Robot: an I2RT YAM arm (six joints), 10 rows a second.
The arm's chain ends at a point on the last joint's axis. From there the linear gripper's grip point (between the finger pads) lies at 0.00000 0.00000 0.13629 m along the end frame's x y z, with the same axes.
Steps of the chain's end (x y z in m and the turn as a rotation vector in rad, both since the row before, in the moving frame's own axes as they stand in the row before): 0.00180 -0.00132 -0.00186 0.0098 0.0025 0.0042; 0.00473 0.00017 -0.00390 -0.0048 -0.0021 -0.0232; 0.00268 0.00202 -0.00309 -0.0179 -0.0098 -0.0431; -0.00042 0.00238 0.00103 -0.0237 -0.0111 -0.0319; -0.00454 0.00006 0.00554 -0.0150 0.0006 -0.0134; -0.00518 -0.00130 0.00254 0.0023 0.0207 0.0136; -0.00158 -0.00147 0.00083 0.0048 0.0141 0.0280; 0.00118 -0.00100 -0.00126 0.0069 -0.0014 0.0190; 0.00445 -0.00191 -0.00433 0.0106 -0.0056 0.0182
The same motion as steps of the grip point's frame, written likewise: 0.00214 -0.00265 -0.00187 0.0098 0.0025 0.0042; 0.00445 0.00083 -0.00390 -0.0048 -0.0021 -0.0232; 0.00140 0.00449 -0.00312 -0.0179 -0.0098 -0.0431; -0.00188 0.00563 0.00098 -0.0237 -0.0111 -0.0319; -0.00444 0.00210 0.00552 -0.0150 0.0006 -0.0134; -0.00236 -0.00159 0.00251 0.0023 0.0207 0.0136; 0.00035 -0.00210 0.00081 0.0048 0.0141 0.0280; 0.00100 -0.00194 -0.00126 0.0069 -0.0014 0.0190; 0.00370 -0.00336 -0.00434 0.0106 -0.0056 0.0182
